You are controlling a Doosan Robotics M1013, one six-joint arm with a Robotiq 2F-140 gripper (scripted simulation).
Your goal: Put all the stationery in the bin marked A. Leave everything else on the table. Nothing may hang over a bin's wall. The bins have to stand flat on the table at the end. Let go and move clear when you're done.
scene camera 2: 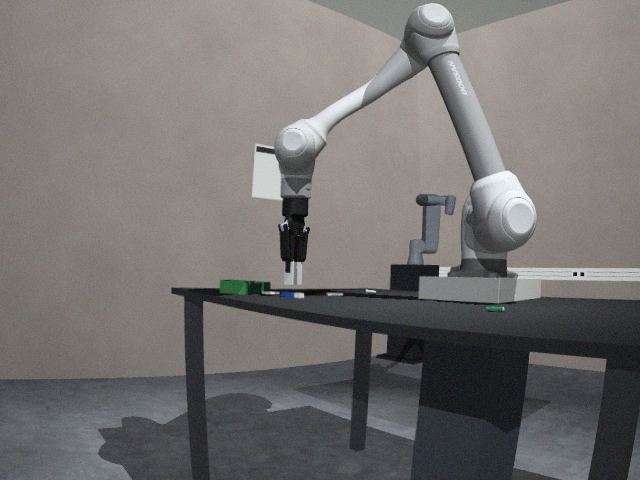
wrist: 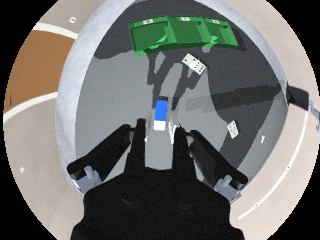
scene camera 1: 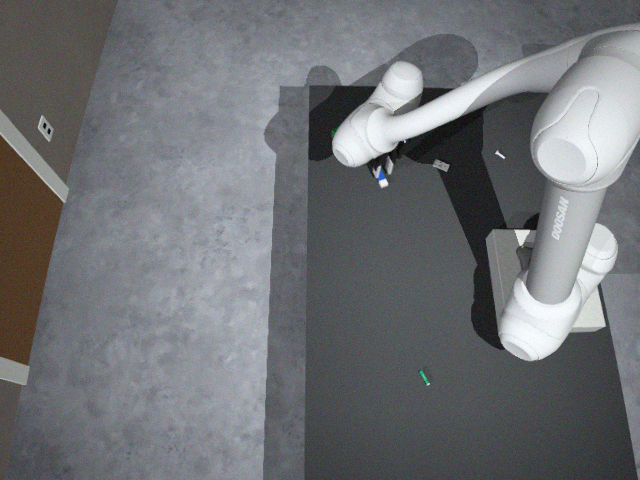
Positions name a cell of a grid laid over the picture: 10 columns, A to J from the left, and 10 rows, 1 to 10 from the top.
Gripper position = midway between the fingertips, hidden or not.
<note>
I see my gripper (scene camera 2: E6).
My gripper also shows in the wrist view (wrist: F5).
</note>
